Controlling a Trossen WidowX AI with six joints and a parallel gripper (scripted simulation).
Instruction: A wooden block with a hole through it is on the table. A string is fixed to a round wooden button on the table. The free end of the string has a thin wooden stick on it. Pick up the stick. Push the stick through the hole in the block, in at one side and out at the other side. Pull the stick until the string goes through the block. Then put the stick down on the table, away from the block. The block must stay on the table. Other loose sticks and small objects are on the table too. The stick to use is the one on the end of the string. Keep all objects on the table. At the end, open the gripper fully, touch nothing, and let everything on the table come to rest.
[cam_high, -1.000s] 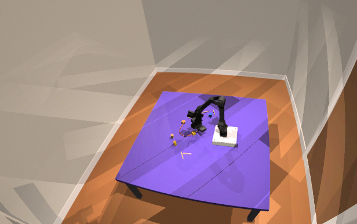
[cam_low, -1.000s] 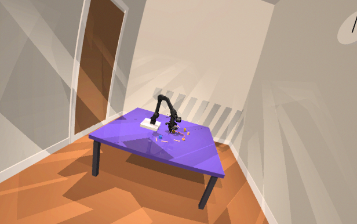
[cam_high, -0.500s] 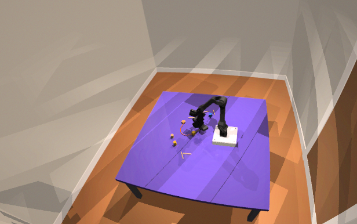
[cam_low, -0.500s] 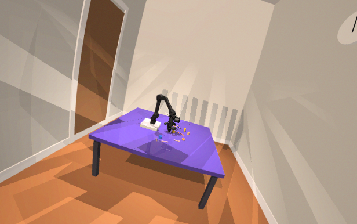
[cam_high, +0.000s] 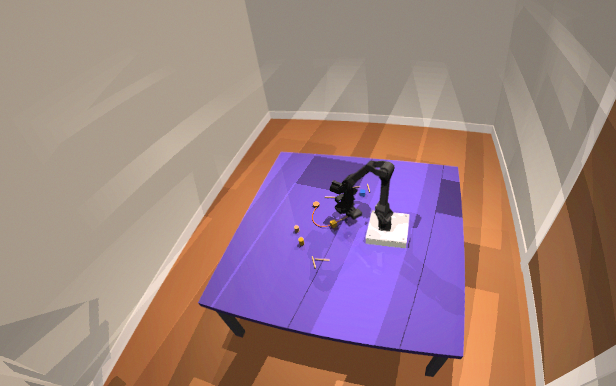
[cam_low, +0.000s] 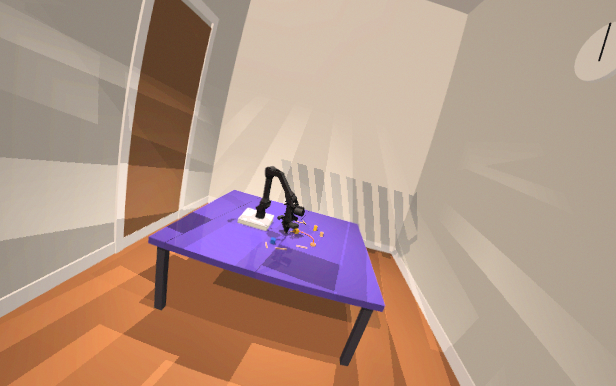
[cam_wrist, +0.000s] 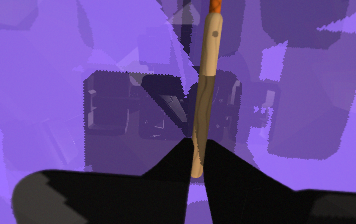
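Right now my gripper tip is 3 cm to the right of the thin wooden stick and 3 cm short of it. Round my gripper tip: blue cube: 20 cm to the right, 5 cm behind, 1 cm above; round button: 21 cm ahead, 6 cm to the right; yellow wooden block: 7 cm to the left, 6 cm ahead.
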